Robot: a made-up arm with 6 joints. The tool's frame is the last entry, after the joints.
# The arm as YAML. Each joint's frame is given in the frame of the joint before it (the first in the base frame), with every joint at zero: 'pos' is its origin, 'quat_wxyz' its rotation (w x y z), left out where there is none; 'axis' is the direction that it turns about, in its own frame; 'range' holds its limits. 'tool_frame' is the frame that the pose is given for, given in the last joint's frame.
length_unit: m
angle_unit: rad
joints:
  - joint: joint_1
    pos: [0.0, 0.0, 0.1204]
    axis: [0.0, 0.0, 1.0]
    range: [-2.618, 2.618]
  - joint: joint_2
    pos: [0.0, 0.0, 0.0]
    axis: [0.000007, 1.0, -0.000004]
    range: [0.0, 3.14]
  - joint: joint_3
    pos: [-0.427, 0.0, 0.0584]
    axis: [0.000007, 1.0, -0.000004]
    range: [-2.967, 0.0]
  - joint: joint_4
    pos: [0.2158, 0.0, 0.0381]
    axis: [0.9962, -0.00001, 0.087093]
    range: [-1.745, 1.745]
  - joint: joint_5
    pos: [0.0, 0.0, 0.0]
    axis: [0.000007, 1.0, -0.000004]
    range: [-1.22, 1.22]
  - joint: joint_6
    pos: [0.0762, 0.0, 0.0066]
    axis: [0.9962, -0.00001, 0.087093]
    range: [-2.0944, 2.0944]
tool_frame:
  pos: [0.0, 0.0, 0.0]
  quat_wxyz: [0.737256, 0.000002, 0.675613, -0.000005]
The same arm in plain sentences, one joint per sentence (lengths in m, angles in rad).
The arm has six revolute joints in a row. What follows holds with every joint at zero, and every direction is one of the base frame's.
Joint 1 sits 0.1204 m along +z from the base frame's origin and turns about +z, from -2.618 to 2.618 rad.
Joint 2 sits at the same point as joint 1 and turns about +y, from 0 to 3.14 rad.
Joint 3 sits 0.427 m along -x and 0.0584 m along +z from joint 2 and turns about +y, from -2.967 to 0 rad.
Joint 4 sits 0.2158 m along +x and 0.0381 m along +z from joint 3 and turns about the direction (0.9962, 0, 0.0871), from -1.745 to 1.745 rad.
Joint 5 sits at the same point as joint 4 and turns about +y, from -1.22 to 1.22 rad.
Joint 6 sits 0.0762 m along +x and 0.0066 m along +z from joint 5 and turns about the direction (0.9962, 0, 0.0871), from -2.0944 to 2.0944 rad.
The tool frame, which is the frame that the pose is given for, sits at the same point as joint 6; its axes are the base frame's turned by roll 0, pitch 1.4836 and yaw -0.0001 rad (as in URDF: about the fixed x, then y, then z).

